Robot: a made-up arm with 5 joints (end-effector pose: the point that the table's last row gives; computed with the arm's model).
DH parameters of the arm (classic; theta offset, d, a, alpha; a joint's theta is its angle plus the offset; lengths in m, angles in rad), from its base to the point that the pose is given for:
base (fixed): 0 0.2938 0.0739 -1.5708
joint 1: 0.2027 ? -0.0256 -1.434
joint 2: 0 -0.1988 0.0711 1.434
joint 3: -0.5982 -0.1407 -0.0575 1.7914
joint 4: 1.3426 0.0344 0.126 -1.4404
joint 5: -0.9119 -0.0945 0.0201 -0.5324
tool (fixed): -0.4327 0.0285 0 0
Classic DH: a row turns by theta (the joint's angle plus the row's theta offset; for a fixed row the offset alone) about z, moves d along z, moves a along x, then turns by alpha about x.
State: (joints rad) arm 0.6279 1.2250 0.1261 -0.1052 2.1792
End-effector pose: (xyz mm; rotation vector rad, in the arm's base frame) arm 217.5 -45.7 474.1 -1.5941 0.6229 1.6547
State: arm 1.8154 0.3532 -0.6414 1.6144 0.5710
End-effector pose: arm 134.4 31.9 351.1 0.6797 -1.3437 0.9417
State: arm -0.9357 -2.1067 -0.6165 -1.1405 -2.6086
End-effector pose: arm -57.5 213.1 583.7 1.5413 1.1116 -0.6889
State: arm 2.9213 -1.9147 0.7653 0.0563 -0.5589
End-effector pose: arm 129.3 178.3 16.0 0.7928 1.6160 -1.0741
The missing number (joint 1, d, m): 0.0971
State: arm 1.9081 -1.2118 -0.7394 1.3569 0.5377
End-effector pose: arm 112.4 64.1 259.7 0.7493 -1.9342 -0.6932
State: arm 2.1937 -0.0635 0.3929 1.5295 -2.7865
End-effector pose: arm 288.6 10.7 200.2 -0.3679 2.4152 -1.8389
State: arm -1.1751 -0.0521 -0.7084 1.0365 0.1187
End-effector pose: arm -33.5 72.5 312.4 0.1425 2.0447 -0.3917
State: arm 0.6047 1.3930 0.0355 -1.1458 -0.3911
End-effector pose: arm 152.3 -110.3 612.5 2.5023 0.6542 1.2933
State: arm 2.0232 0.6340 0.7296 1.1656 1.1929
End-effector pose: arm 318.3 94.5 194.5 0.3575 0.0423 0.9577
